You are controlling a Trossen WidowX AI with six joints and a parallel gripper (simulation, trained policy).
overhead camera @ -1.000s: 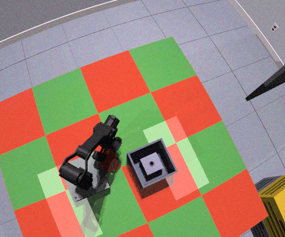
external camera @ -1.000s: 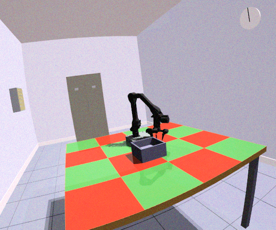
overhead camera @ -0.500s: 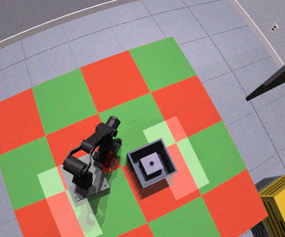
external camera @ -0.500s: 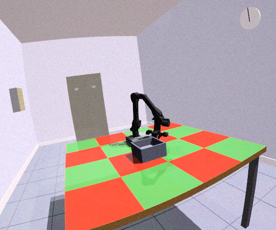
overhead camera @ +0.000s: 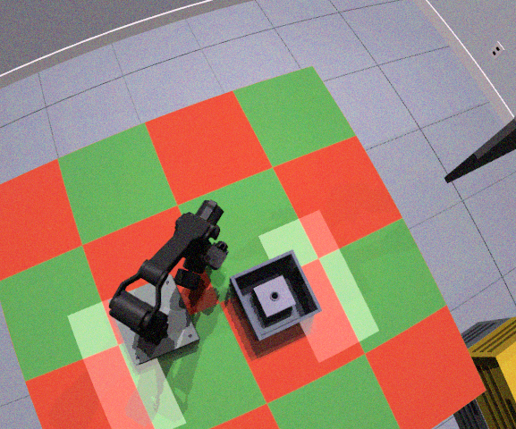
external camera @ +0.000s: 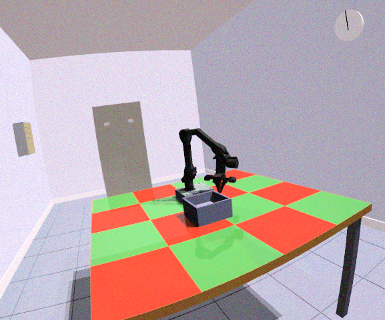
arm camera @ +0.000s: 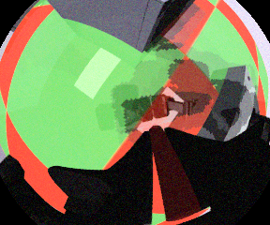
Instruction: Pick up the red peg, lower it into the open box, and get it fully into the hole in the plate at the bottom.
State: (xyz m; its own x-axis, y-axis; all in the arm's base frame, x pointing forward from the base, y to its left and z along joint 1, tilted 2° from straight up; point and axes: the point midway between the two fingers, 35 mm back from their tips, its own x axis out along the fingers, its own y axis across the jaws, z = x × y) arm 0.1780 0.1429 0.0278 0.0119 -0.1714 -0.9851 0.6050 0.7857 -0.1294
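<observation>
The light plate is 170 mm ahead of my gripper tip, 150 mm to the right of it and 10 mm below it. The rest, counted from my gripper tip: red peg (10 mm to the left, 30 mm above); grey box (170 mm ahead, 150 mm to the right, 30 mm below).
</observation>
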